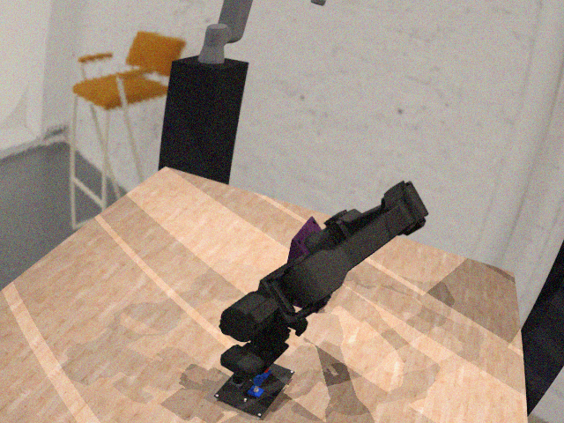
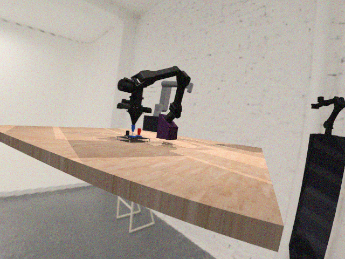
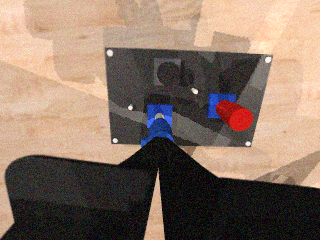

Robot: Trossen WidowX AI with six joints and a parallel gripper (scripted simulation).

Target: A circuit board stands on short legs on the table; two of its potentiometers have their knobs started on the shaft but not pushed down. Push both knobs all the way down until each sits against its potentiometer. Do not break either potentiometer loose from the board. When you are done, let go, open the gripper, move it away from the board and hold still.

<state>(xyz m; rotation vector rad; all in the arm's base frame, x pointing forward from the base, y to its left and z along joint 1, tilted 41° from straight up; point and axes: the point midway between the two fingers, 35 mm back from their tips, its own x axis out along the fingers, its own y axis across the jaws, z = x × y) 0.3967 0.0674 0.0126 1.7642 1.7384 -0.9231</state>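
Now: gripper tip 10 mm above the blue knob. From my gripper tip the other things lie so: red knob: 60 mm behind, 40 mm below, 10 mm to the right.
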